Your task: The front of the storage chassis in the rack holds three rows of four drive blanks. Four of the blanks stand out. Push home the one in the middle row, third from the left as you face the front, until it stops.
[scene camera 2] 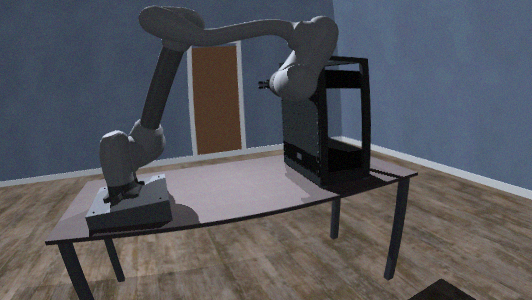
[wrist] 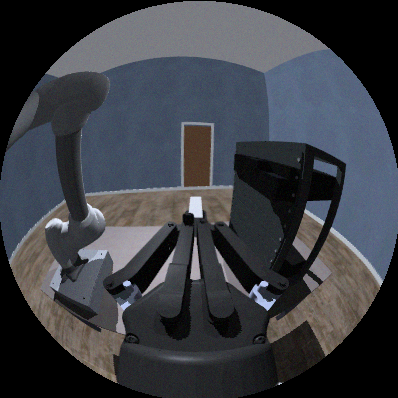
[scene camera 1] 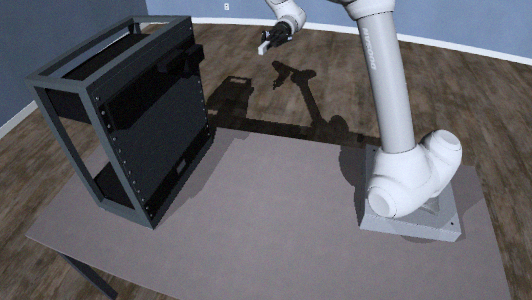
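Seen in the pictures: gripper, fingertip midpoint: [wrist: 195, 204] [scene camera 1: 260, 51]; arm's base, link origin: [scene camera 2: 124, 192] [wrist: 73, 266].
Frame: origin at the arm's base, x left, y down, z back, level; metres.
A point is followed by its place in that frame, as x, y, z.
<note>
The rack [scene camera 1: 135, 52] {0.291, -0.535, -0.884} [scene camera 2: 365, 115] {0.002, -0.252, -1.163} [wrist: 304, 182] {-0.015, -0.443, -0.918} stands upright on the table, with the storage chassis [scene camera 1: 135, 95] {0.351, -0.431, -0.864} [wrist: 265, 180] {0.069, -0.420, -0.847} as a dark band in its upper front. Dark blocks [scene camera 1: 194, 56] {0.075, -0.423, -0.847} stand out near the far end of that band in scene camera 1. Single blanks, rows and the named blank cannot be told apart in the deep shadow. My gripper [scene camera 1: 262, 48] {-0.063, -0.407, -0.662} [scene camera 2: 260, 85] {-0.063, -0.407, -0.662} [wrist: 195, 204] {-0.063, -0.407, -0.662} is shut and empty, its pale fingertips together. It is level with the rack's upper part, off to the side and in front, apart from it. In scene camera 2 the wrist hides part of the rack's front.
The table [scene camera 1: 275, 200] {0.176, 0.072, -0.514} [scene camera 2: 225, 185] {0.191, 0.072, -0.486} carries the rack at one end and the arm's base block [scene camera 1: 410, 227] {0.163, 0.018, -0.008} [scene camera 2: 130, 215] {-0.205, 0.029, -0.069} [wrist: 82, 285] {-0.089, -0.010, -0.156} at the other. The arm reaches over from the base, its wrist close to the rack's upper part in scene camera 2. A brown door [scene camera 2: 216, 100] [wrist: 197, 155] is in the wall.
</note>
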